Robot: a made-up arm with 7 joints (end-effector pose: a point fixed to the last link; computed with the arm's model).
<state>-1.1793 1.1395 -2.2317 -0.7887 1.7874 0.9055 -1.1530</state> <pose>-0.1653 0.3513 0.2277 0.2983 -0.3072 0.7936 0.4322</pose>
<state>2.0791 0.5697 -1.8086 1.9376 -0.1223 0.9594 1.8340</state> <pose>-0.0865 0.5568 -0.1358 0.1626 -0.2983 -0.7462 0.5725</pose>
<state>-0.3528 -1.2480 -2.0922 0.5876 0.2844 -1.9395 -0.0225</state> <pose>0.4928 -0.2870 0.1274 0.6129 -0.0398 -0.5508 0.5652</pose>
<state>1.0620 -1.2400 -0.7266 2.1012 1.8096 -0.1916 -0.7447</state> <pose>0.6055 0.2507 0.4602 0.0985 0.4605 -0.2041 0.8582</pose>
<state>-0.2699 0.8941 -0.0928 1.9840 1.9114 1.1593 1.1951</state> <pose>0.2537 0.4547 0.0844 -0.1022 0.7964 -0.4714 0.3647</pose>
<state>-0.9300 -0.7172 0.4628 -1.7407 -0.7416 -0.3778 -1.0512</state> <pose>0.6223 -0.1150 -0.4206 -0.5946 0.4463 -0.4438 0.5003</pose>
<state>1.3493 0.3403 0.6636 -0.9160 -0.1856 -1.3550 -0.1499</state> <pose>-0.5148 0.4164 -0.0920 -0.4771 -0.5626 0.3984 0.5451</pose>
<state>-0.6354 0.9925 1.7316 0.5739 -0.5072 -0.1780 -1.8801</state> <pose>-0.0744 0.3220 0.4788 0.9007 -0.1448 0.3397 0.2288</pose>
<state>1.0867 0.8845 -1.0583 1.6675 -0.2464 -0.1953 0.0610</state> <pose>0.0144 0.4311 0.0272 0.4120 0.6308 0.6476 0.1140</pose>
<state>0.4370 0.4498 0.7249 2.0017 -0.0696 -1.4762 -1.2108</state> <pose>0.0849 0.2637 0.1003 -0.7521 0.1478 -0.3780 0.5192</pose>
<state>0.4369 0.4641 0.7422 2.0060 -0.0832 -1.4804 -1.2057</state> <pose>0.0804 0.2625 0.1000 -0.7479 0.1439 -0.3842 0.5218</pose>
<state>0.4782 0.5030 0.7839 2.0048 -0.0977 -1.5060 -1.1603</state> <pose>0.0645 0.2586 0.0954 -0.7257 0.1338 -0.4113 0.5350</pose>
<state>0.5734 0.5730 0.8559 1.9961 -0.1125 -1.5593 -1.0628</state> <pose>0.0363 0.2497 0.0822 -0.6768 0.1185 -0.4589 0.5633</pose>
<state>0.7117 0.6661 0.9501 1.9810 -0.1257 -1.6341 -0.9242</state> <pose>0.0048 0.2349 0.0565 -0.6031 0.1031 -0.5089 0.6055</pose>
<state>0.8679 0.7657 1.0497 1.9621 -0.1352 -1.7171 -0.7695</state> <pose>-0.0182 0.2174 0.0205 -0.5201 0.0919 -0.5422 0.6534</pose>
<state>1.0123 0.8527 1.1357 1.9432 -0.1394 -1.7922 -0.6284</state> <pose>-0.0275 0.2024 -0.0166 -0.4488 0.0848 -0.5541 0.6959</pose>
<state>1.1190 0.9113 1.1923 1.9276 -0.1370 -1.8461 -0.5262</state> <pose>-0.0268 0.1935 -0.0442 -0.4026 0.0806 -0.5539 0.7243</pose>
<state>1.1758 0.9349 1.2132 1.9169 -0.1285 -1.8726 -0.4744</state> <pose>-0.0239 0.1907 -0.0573 -0.3822 0.0790 -0.5528 0.7362</pose>
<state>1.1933 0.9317 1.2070 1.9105 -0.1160 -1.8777 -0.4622</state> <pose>-0.0221 0.1916 -0.0588 -0.3795 0.0794 -0.5546 0.7363</pose>
